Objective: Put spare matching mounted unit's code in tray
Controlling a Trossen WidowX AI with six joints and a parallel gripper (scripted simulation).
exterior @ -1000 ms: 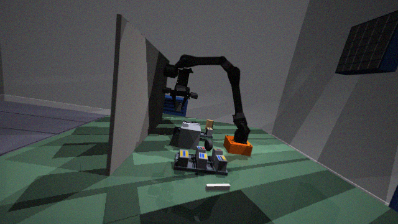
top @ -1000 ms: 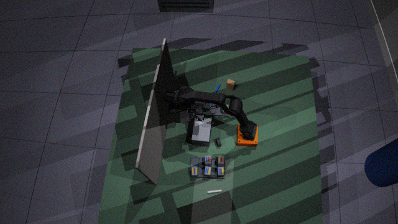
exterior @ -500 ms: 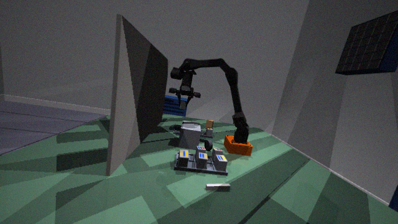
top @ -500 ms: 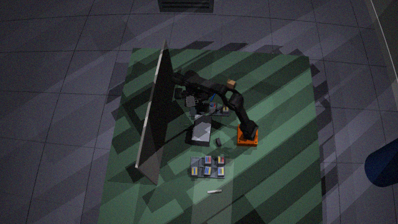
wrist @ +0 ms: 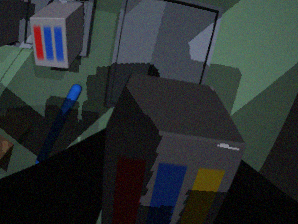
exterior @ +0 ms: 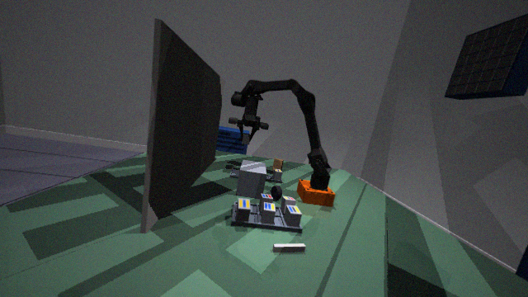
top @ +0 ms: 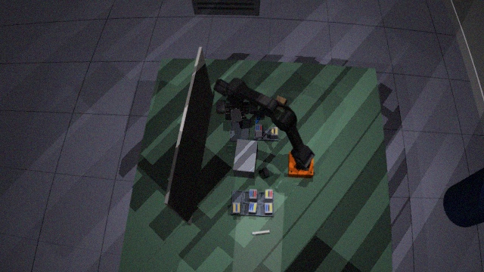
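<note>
My gripper tip is now 170 mm above the dark grey tray. The rest, counted from my gripper tip: tall panel (190 mm to the left, 150 mm ahead, 50 mm above); then grey mounted unit (170 mm to the left, 120 mm below, 80 mm behind); then blue rod (160 mm below, 130 mm to the right, 90 mm behind).
</note>
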